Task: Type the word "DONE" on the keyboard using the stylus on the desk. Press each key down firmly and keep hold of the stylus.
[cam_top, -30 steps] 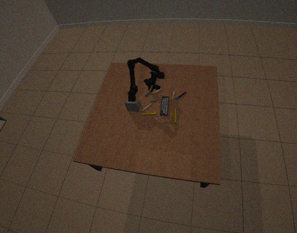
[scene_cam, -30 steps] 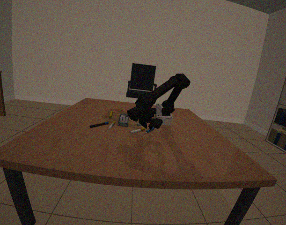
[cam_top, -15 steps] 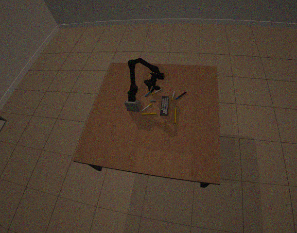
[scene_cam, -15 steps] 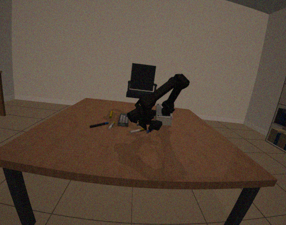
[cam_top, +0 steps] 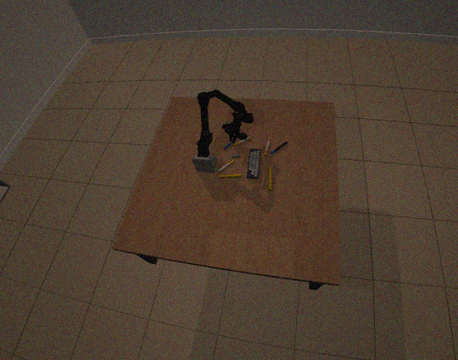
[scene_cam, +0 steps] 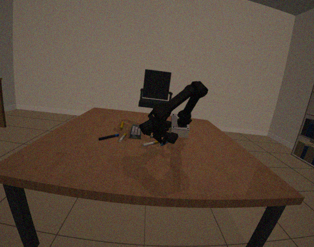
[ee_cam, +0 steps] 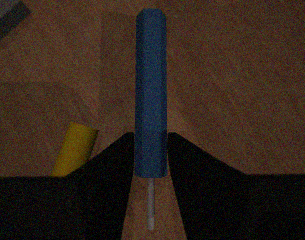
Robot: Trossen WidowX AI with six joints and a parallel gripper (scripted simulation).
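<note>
The thin grey tip lies 20 mm ahead of my gripper tip and 30 mm to the left of it. Round my gripper tip: blue stylus (right at my gripper tip).
</note>
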